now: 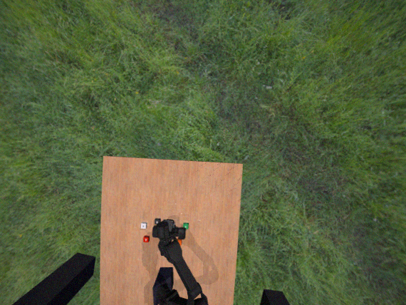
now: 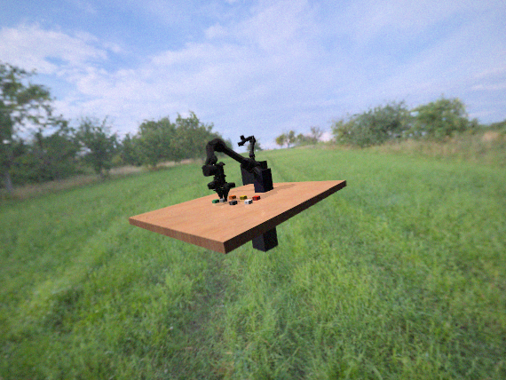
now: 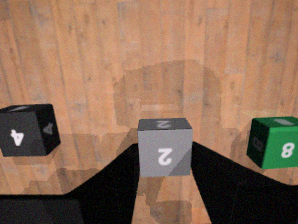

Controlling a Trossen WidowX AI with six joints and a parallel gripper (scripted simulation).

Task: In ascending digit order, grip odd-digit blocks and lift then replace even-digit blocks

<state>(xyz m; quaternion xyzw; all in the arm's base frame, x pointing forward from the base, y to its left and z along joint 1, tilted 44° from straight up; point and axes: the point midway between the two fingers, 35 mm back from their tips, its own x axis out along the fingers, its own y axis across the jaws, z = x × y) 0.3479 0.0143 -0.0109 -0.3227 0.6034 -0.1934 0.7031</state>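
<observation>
The grey block is right at my gripper tip. From my gripper tip the other things lie so: green block: 9 cm to the right, 1 cm below, 1 cm ahead; then orange block: 11 cm behind, 6 cm to the right, 1 cm below; then black block: 10 cm to the left, 1 cm below.
</observation>
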